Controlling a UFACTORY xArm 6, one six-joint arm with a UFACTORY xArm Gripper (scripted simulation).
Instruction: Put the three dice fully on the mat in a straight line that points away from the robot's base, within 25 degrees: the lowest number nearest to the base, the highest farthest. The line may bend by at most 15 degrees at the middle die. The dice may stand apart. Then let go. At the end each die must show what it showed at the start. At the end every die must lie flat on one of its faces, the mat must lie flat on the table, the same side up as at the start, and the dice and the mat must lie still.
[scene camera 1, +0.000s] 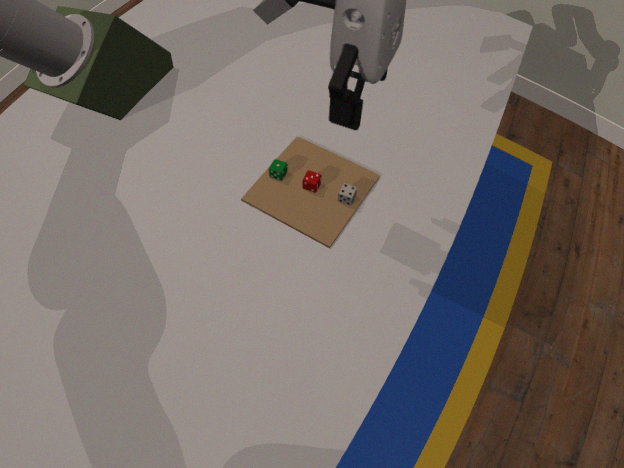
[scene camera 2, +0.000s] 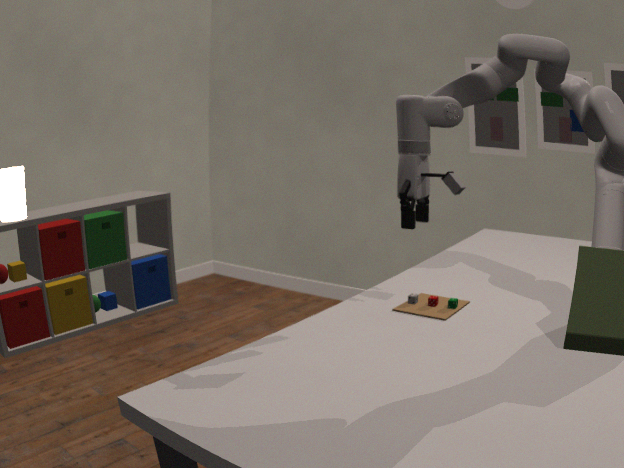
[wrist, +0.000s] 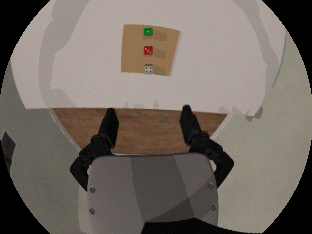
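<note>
From scene camera 1 you'd see a tan mat (scene camera 1: 320, 216), and the gripper's there as well (scene camera 1: 359, 99). Go to scene camera 2 and there's the gripper (scene camera 2: 415, 225), plus the mat (scene camera 2: 441, 312). And the wrist view has the mat too (wrist: 164, 40), along with the gripper (wrist: 148, 114).
</note>
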